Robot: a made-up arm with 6 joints. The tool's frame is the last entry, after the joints.
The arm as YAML. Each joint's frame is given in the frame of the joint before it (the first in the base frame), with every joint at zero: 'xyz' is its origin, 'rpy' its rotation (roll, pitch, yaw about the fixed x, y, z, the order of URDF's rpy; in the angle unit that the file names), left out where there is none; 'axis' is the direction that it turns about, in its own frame. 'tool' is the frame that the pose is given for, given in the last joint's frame.
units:
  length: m
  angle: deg
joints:
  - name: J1
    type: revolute
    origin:
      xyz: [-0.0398, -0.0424, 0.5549]
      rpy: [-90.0, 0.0, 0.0]
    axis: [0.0, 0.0, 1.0]
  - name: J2
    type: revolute
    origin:
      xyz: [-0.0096, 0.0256, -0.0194]
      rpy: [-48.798, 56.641, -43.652]
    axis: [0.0, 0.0, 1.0]
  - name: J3
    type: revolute
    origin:
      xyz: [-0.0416, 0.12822, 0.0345]
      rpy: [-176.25, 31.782, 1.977]
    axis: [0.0, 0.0, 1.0]
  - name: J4
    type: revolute
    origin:
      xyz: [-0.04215, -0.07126, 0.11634]
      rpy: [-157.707, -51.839, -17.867]
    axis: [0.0, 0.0, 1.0]
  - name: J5
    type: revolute
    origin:
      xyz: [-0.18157, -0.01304, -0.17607]
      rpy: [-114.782, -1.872, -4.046]
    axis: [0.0, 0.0, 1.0]
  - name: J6
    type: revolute
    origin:
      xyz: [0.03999, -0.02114, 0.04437]
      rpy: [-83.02, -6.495, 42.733]
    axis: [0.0, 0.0, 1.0]
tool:
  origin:
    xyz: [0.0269, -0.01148, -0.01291]
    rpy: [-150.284, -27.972, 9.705]
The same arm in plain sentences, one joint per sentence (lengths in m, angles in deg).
The arm has six revolute joints in a row. What follows holds with every joint at zero, and every direction is one of the base frame's.
Joint 1 is mounted 0.0398 m along -x and 0.0424 m along -y and 0.5549 m along +z from the base frame's origin and rotates about +y.
Joint 2 is mounted 0.0096 m along -x and 0.0194 m along -y and 0.0256 m along -z from joint 1 and rotates about the direction (0.917444, 0.362217, -0.164608).
Joint 3 is mounted 0.0151 m along +x and 0.0058 m along -y and 0.1382 m along -z from joint 2 and rotates about the direction (-0.988088, 0.113799, -0.103599).
Joint 4 is mounted 0.1052 m along -x and 0.0237 m along +y and 0.0936 m along -z from joint 3 and rotates about the direction (0.440416, -0.748927, 0.495118).
Joint 5 is mounted 0.0736 m along +x and 0.2319 m along +y and 0.0703 m along -z from joint 4 and rotates about the direction (0.0036, -0.096503, -0.995326).
Joint 6 is mounted 0.0231 m along -x and 0.0429 m along -y and 0.0405 m along -z from joint 5 and rotates about the direction (0.212608, 0.953638, -0.213008).
The tool frame, which is the frame that the pose is given for, is mounted 0.0279 m along -x and 0.01 m along -y and 0.012 m along -z from joint 6; its axes are the base frame's turned by roll -48.59, pitch 4.22 and yaw 139.7 deg (as in URDF: about the fixed x, then y, then z).

